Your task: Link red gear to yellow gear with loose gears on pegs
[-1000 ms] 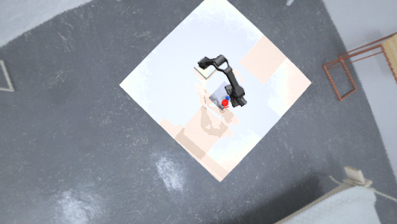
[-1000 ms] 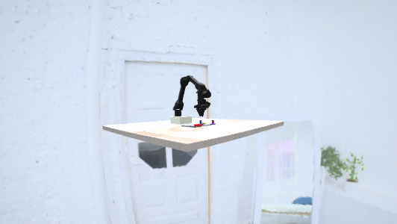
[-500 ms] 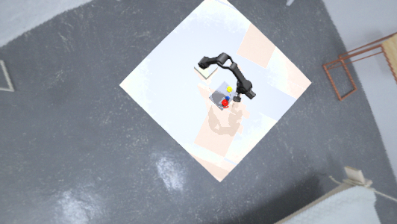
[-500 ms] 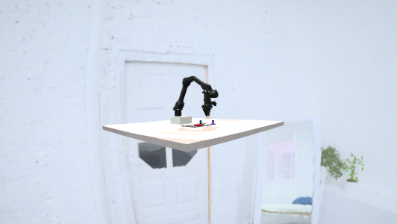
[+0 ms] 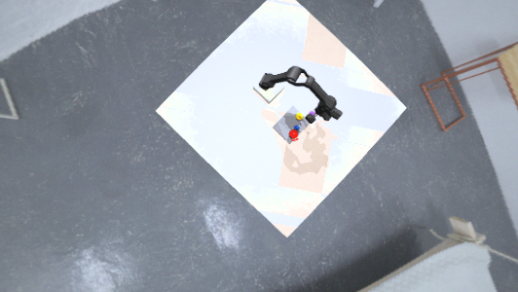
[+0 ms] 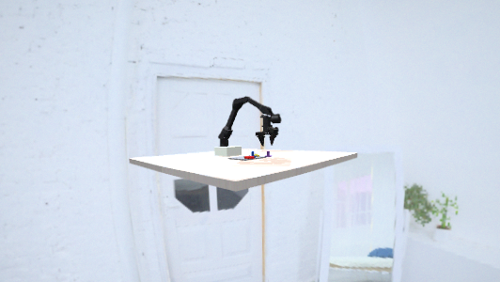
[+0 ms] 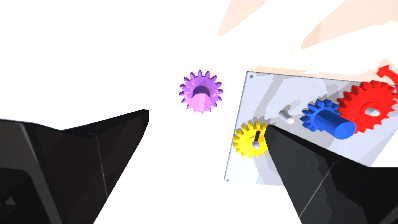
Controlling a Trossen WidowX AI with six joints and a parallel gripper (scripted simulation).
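Now: the purple gear 60 mm below my gripper tip and 10 mm to the left of it. The rest, counted from my gripper tip: blue gear: 140 mm to the right, 50 mm below, 40 mm behind; then yellow gear: 70 mm behind, 60 mm to the right, 60 mm below; then red gear: 190 mm to the right, 60 mm below, 30 mm behind.
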